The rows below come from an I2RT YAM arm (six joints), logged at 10 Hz.
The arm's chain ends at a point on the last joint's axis. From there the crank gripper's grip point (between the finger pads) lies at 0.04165 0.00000 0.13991 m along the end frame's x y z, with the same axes.
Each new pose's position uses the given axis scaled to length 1; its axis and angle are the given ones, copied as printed.
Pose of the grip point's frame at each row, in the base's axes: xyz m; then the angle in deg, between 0 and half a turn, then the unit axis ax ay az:
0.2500 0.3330 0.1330 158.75 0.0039 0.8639 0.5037
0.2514 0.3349 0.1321 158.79 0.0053 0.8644 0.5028
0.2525 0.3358 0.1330 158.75 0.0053 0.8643 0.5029
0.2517 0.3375 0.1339 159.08 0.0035 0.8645 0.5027
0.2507 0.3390 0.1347 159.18 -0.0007 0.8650 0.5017
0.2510 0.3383 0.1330 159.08 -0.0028 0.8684 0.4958
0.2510 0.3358 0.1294 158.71 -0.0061 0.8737 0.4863
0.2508 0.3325 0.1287 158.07 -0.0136 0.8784 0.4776
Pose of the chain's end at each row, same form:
0.2445 0.2077 0.2077 158.75 0.0039 0.8639 0.5037
0.2458 0.2097 0.2070 158.79 0.0053 0.8644 0.5028
0.2468 0.2106 0.2079 158.75 0.0053 0.8643 0.5029
0.2469 0.2124 0.2089 159.08 0.0035 0.8645 0.5027
0.2467 0.2141 0.2102 159.18 -0.0007 0.8650 0.5017
0.2469 0.2145 0.2102 159.08 -0.0028 0.8684 0.4958
0.2462 0.2137 0.2093 158.71 -0.0061 0.8737 0.4863
0.2453 0.2122 0.2111 158.07 -0.0136 0.8784 0.4776

